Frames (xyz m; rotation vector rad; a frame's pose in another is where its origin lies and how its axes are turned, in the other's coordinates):
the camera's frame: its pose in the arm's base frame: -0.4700 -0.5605 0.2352 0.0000 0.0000 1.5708
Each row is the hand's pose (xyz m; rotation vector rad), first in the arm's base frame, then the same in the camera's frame.
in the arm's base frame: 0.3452 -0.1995 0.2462 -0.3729 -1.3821 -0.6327
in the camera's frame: 0.3610 -0.8152 0.0110 -1.4841 -0.8534 -1.8661
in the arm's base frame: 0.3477 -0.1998 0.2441 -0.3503 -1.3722 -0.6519
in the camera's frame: 0.3607 -0.8177 0.0089 -1.4613 -0.8670 -1.8913
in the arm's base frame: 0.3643 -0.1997 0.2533 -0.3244 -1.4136 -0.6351
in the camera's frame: 0.3608 -0.8343 0.0181 -1.4696 -0.9210 -1.8592
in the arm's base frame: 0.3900 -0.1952 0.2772 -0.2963 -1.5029 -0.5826
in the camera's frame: 0.3653 -0.8600 0.0420 -1.5066 -1.0103 -1.7698
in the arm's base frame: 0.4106 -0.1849 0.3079 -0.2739 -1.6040 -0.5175
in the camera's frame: 0.3756 -0.8806 0.0727 -1.5535 -1.1004 -1.6597
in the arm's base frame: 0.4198 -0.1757 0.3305 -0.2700 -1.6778 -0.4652
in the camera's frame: 0.3848 -0.8898 0.0953 -1.5958 -1.1534 -1.5721
